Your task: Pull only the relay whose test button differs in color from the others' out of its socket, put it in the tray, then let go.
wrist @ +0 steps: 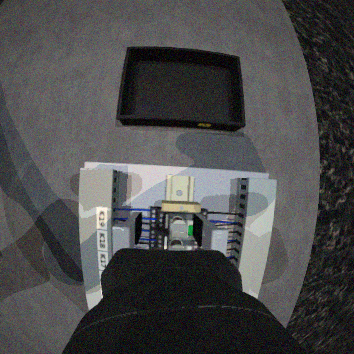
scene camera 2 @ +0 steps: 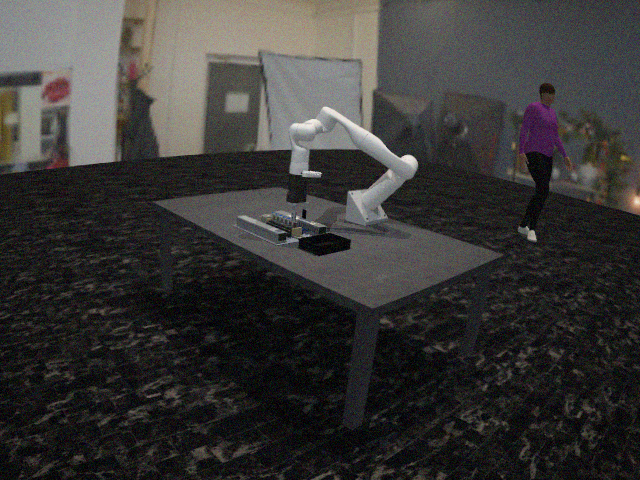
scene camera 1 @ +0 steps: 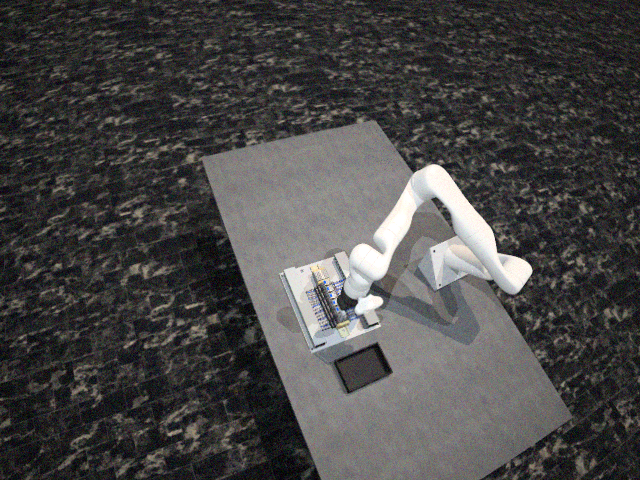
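Where they show: gripper, fingertip midpoint: (wrist: 167,223) (scene camera 2: 298,219) (scene camera 1: 348,315); arm's base, link origin: (scene camera 2: 368,201) (scene camera 1: 453,256).
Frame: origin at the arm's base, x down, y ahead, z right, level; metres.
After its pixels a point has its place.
The relay with a green test button (wrist: 180,229) {x 0.024, y 0.497, z -0.026 m} sits in its socket at the tray end of the row, beside the cream end block (wrist: 181,206) {x 0.051, y 0.501, z -0.045 m}. Part of another relay (wrist: 176,244) {x 0.025, y 0.493, z -0.009 m} shows behind it; its button is hidden. In scene camera 1, blue buttons (scene camera 1: 324,291) {x 0.049, y 0.508, z 0.089 m} show farther along the row. My gripper (scene camera 1: 344,313) {x 0.020, y 0.484, z -0.033 m} (scene camera 2: 298,215) {x 0.020, y 0.484, z -0.033 m} (wrist: 167,223) {x 0.020, y 0.484, z -0.033 m} is open and empty, pointing down low over the row, with its fingers on either side of the green-button relay. Whether they touch it is unclear. The black tray (scene camera 1: 370,383) {x 0.056, y 0.515, z -0.259 m} (scene camera 2: 323,249) {x 0.072, y 0.569, z -0.255 m} (wrist: 165,121) {x 0.071, y 0.484, z -0.149 m} is empty.
The white panel (scene camera 1: 302,281) {x 0.089, y 0.551, z 0.172 m} (wrist: 142,175) {x 0.089, y 0.454, z -0.081 m} carries blue and black wires beside the sockets. Raised grey ducts (scene camera 2: 261,227) (wrist: 96,187) run along both sides. The tray stands past the panel's end on the grey table (scene camera 1: 465,387) {x 0.092, y 0.210, z -0.425 m}. A person (scene camera 2: 540,134) stands beyond the table.
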